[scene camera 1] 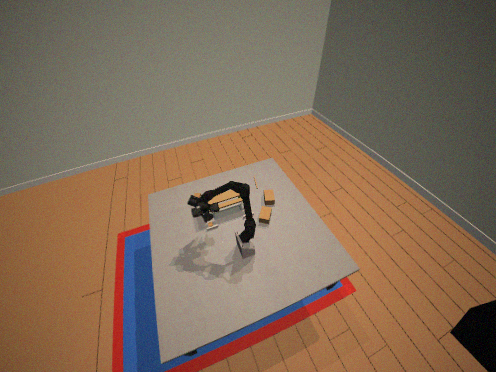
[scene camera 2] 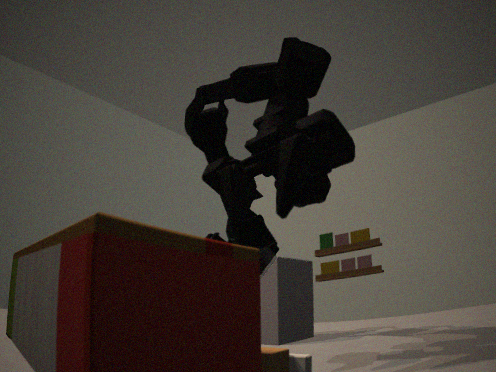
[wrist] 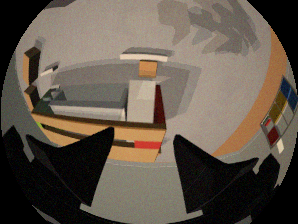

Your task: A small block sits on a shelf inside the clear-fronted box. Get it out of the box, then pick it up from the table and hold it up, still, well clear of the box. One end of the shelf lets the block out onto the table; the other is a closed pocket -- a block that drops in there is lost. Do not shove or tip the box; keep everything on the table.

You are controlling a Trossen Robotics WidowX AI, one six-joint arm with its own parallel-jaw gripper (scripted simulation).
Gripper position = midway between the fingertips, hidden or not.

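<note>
The scene has a box [scene camera 2: 106,286] in it, which also appears at [scene camera 1: 229,202] and [wrist: 65,114]. With the box there is the gripper [scene camera 2: 256,223], and the wrist view shows the gripper [wrist: 144,135] as well.
</note>
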